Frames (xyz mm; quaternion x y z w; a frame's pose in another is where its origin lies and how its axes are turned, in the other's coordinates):
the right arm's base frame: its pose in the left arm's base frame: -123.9 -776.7 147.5 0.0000 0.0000 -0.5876 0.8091
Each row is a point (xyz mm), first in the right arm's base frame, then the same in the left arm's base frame.
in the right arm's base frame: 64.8 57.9 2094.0
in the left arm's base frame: -48.8 -820.4 2241.5
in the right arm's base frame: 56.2 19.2 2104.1
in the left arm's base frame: -88.3 -824.2 2251.6
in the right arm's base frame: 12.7 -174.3 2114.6
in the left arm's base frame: -285.7 -842.7 2262.1
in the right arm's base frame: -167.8 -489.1 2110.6
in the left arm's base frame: -640.9 -768.5 2258.1
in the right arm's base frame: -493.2 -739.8 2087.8
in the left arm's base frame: -980.0 -536.6 2235.3
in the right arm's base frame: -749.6 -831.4 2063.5
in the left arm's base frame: -1146.4 -321.1 2211.0
